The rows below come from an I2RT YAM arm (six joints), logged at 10 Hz.
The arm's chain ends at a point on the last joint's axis. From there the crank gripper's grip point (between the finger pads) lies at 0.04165 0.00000 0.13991 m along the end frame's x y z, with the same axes.
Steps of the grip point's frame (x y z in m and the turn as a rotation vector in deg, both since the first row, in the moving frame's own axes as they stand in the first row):
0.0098, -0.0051, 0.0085, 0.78, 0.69, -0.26
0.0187, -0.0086, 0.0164, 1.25, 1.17, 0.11
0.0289, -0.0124, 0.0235, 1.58, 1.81, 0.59
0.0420, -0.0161, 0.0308, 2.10, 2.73, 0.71
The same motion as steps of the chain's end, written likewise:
0.0081, -0.0030, 0.0090, 0.78, 0.69, -0.26
0.0158, -0.0056, 0.0173, 1.25, 1.17, 0.11
0.0245, -0.0090, 0.0249, 1.58, 1.81, 0.59
0.0354, -0.0116, 0.0330, 2.10, 2.73, 0.71

